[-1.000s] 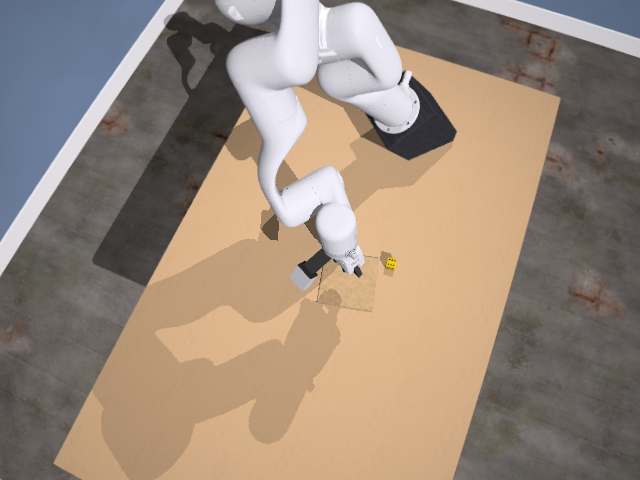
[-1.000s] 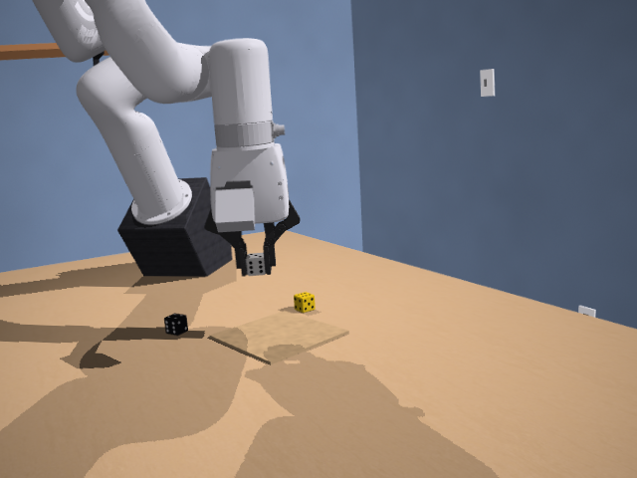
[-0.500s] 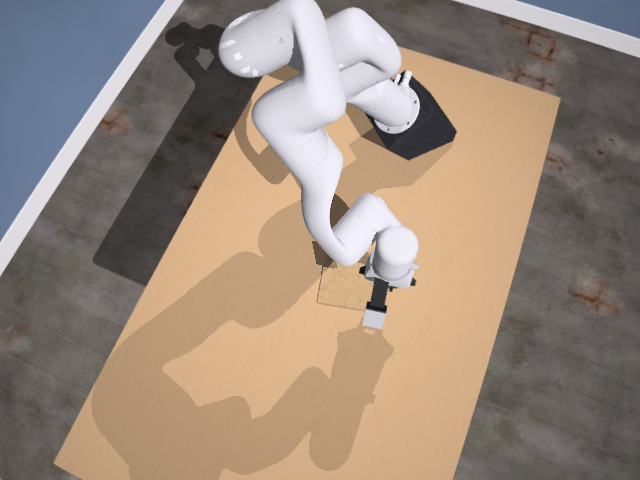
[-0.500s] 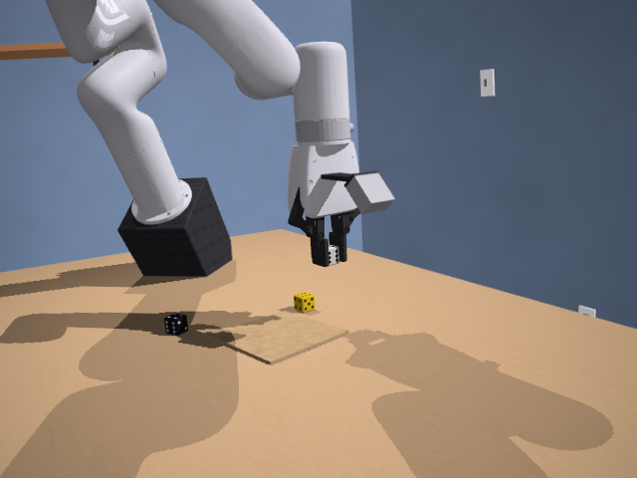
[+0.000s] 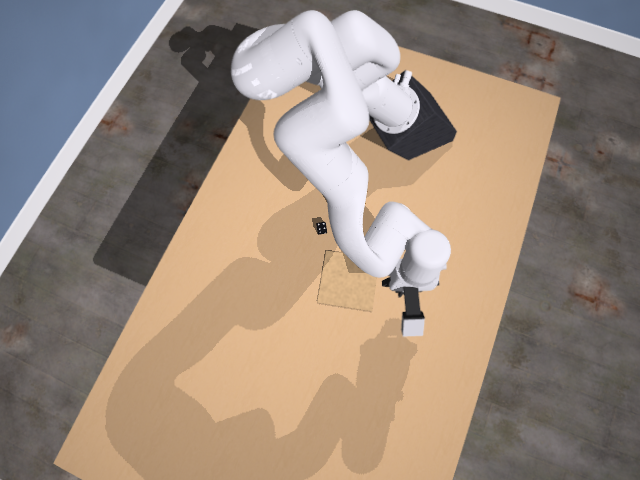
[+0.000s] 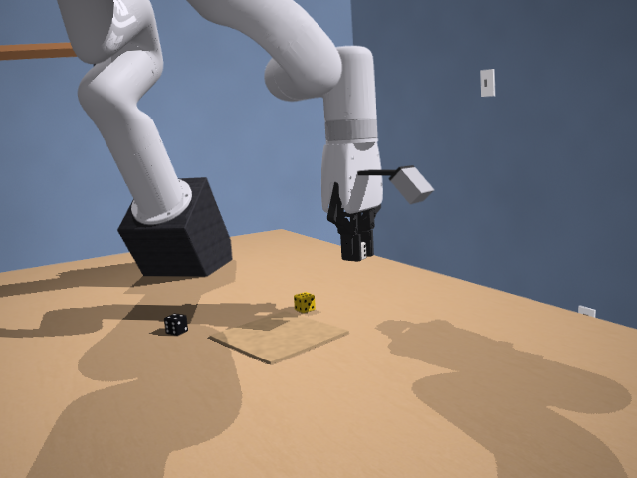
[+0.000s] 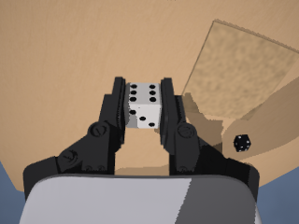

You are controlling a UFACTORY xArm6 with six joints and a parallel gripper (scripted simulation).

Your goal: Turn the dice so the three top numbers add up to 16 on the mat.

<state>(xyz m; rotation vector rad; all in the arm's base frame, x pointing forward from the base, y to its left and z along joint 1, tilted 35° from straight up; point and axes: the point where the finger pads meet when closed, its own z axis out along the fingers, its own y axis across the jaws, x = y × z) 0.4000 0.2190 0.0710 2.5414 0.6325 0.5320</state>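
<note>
Now: the white die 10 mm below my hand. Round my hand: tan mat (140 mm to the right, 110 mm below); yellow die (100 mm below, 80 mm behind, 50 mm to the right); black die (260 mm to the right, 100 mm below, 100 mm behind).
</note>
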